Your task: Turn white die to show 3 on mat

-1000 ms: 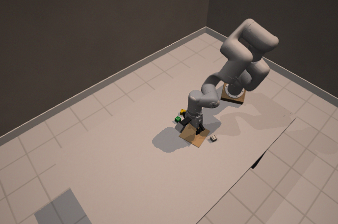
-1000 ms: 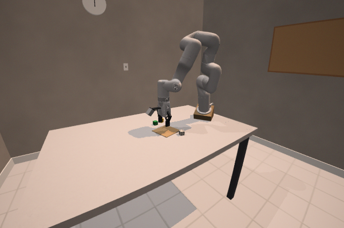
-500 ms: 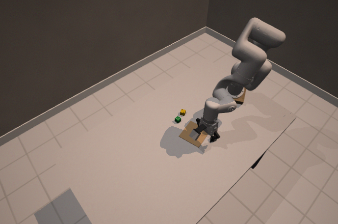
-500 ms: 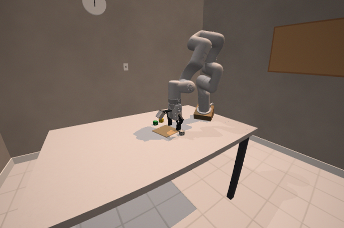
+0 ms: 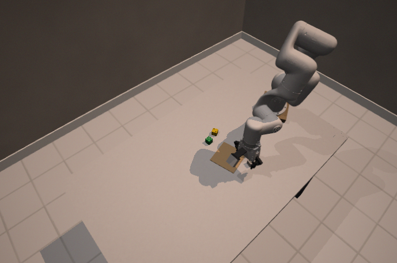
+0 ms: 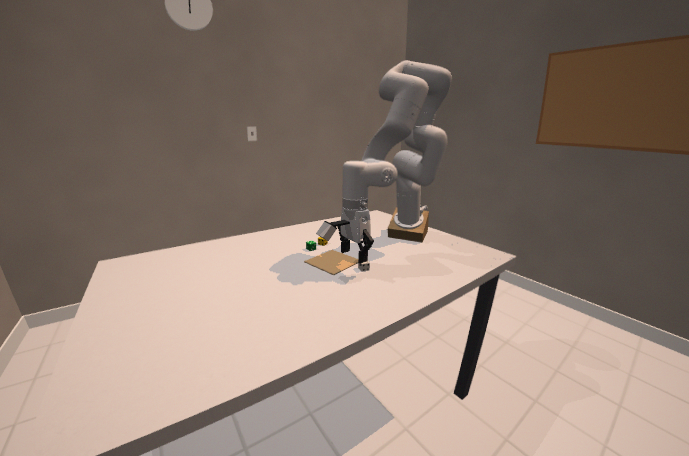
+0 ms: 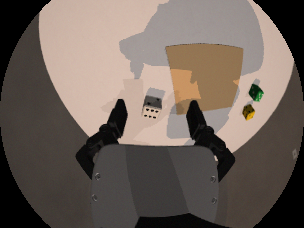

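The white die lies 40 mm behind my hand, 10 mm to the left of it and 40 mm below it. The rest, counted from my hand: yellow die 260 mm to the right, 40 mm below; green die 60 mm ahead, 230 mm to the right, 40 mm below; mat 30 mm ahead, 90 mm to the right, 60 mm below.
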